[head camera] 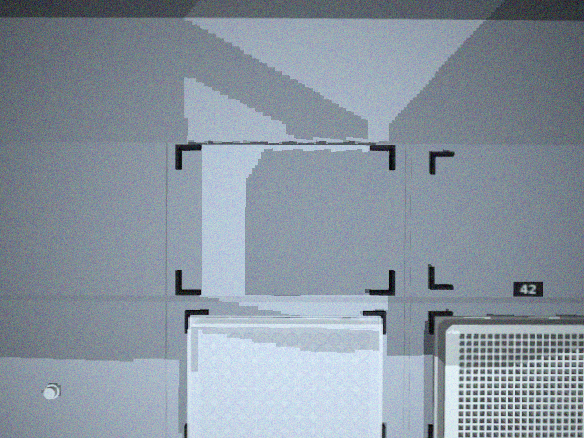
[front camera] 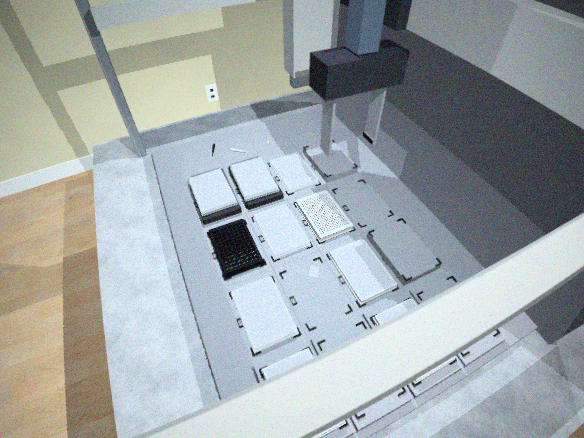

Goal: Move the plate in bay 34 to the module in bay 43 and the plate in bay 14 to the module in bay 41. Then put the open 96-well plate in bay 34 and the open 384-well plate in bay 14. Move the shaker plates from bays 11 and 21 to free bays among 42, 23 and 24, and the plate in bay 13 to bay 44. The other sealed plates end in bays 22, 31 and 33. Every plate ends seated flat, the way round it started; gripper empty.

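Where they show: gripper, fingertip midpoint: (front camera: 348, 145); robot's base, link origin: (front camera: 191, 187).
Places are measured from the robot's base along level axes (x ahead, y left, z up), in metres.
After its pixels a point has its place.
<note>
My gripper (front camera: 348, 147) @[x 0.198, y 0.320, z 0.161 m] is open with nothing between its jaws, above the empty module in bay 41 (front camera: 338, 164) @[x 0.100, y 0.370, z 0.019 m] (head camera: 320, 225) @[x 0.086, y 0.361, z 0.019 m]. The module in bay 43 (front camera: 407, 250) @[x 0.400, y 0.363, z 0.019 m] is empty. Sealed plates lie in bay 31 (front camera: 294, 171) @[x 0.072, y 0.256, z 0.014 m] (head camera: 285, 390) @[x 0.064, y 0.256, z 0.014 m], bay 22 (front camera: 282, 231) @[x 0.239, y 0.149, z 0.014 m], bay 33 (front camera: 362, 270) @[x 0.398, y 0.254, z 0.014 m] and bay 13 (front camera: 265, 312) @[x 0.399, y 0.045, z 0.014 m]. The plates in bay 34 (front camera: 395, 312) @[x 0.505, y 0.253, z 0.029 m] and bay 14 (front camera: 287, 364) @[x 0.504, y 0.042, z 0.029 m] are partly hidden. The white open 384-well plate (front camera: 325, 215) @[x 0.237, y 0.257, z 0.013 m] (head camera: 515, 395) @[x 0.211, y 0.253, z 0.014 m] is in bay 32, the black open 96-well plate (front camera: 235, 247) @[x 0.237, y 0.042, z 0.015 m] in bay 12. The shaker plates (front camera: 214, 191) @[x 0.078, y 0.046, z 0.036 m] (front camera: 255, 176) @[x 0.071, y 0.152, z 0.036 m] sit in bays 11 and 21.
Bay 42 (front camera: 364, 202) @[x 0.231, y 0.369, z 0.000 m] (head camera: 500, 225) @[x 0.209, y 0.361, z 0.000 m] and bay 23 (front camera: 312, 295) @[x 0.398, y 0.142, z 0.000 m] hold no plate. A pale beam (front camera: 400, 345) @[x 0.620, y 0.062, z 0.400 m] crosses the front view and hides the near bays. The parked pipetting stage (front camera: 310, 37) stands behind the gripper. Small loose items (front camera: 213, 149) @[x -0.124, y 0.093, z 0.006 m] (front camera: 238, 150) @[x -0.089, y 0.156, z 0.004 m] lie at the back left.
</note>
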